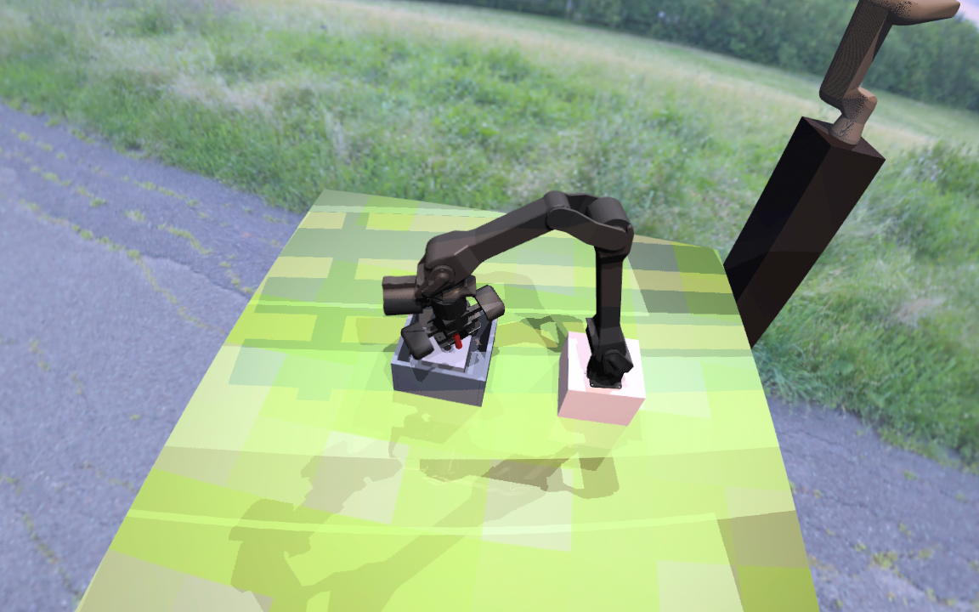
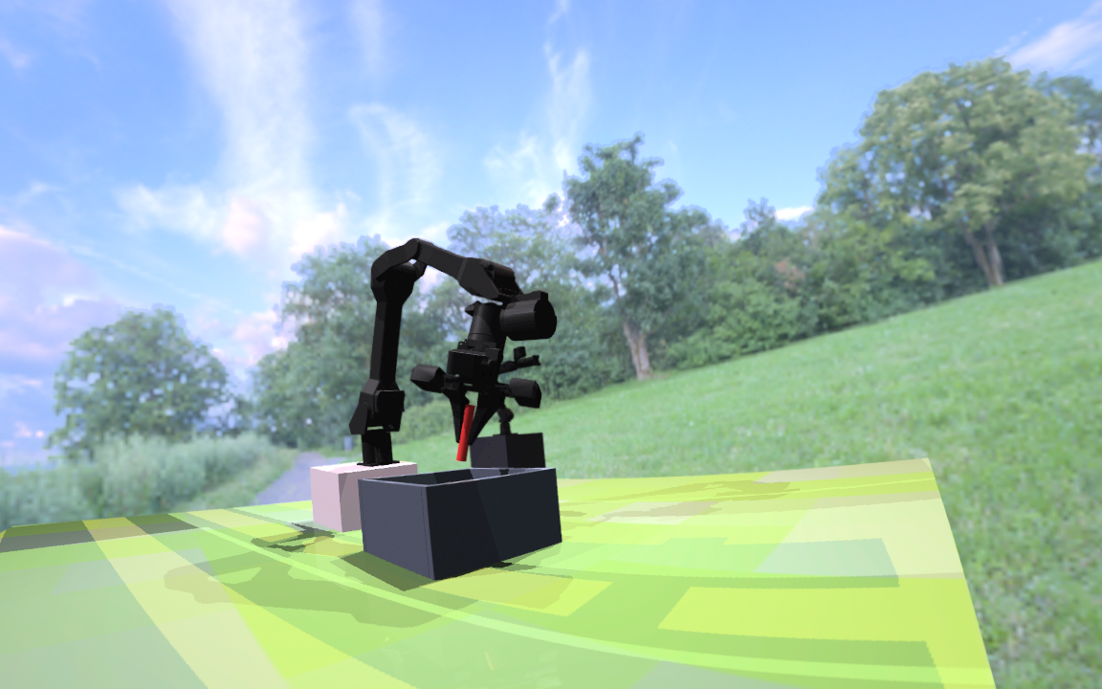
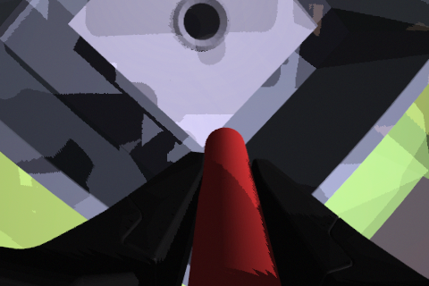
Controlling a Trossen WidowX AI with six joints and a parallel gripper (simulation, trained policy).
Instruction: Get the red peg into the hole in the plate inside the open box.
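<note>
Right now my gripper tip is 2 cm below the red peg. From my gripper tip the other things lie so: grey box (2 cm ahead, 4 cm to the right, 11 cm below).
</note>
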